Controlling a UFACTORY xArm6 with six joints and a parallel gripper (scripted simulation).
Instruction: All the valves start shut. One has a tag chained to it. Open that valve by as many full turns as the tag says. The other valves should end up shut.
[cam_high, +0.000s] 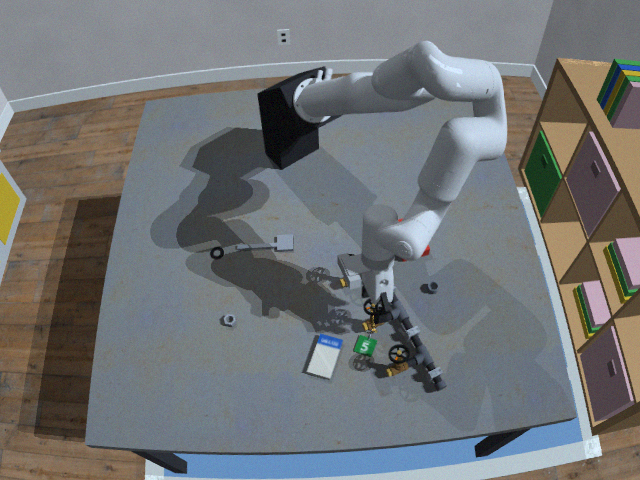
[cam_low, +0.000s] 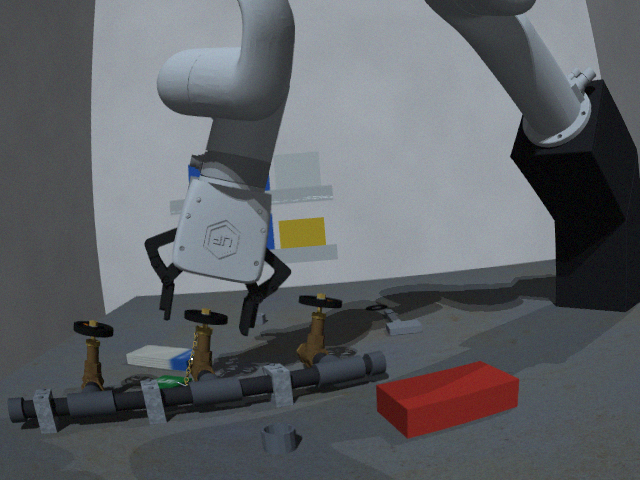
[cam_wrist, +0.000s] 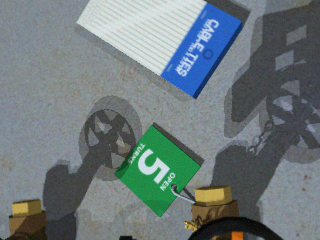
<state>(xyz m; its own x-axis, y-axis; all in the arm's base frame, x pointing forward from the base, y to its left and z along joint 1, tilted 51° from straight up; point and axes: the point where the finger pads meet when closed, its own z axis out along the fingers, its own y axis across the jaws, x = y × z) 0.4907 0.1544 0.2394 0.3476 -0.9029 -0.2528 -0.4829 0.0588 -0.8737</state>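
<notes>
The green tag lies 9 cm below my hand and 6 cm ahead of it. The rest, counted from my hand: notepad (13 cm ahead, 9 cm to the right, 8 cm below); grey flat tool (32 cm to the right, 16 cm behind, 8 cm below); red block (27 cm behind, 7 cm below, 5 cm to the left).
</notes>
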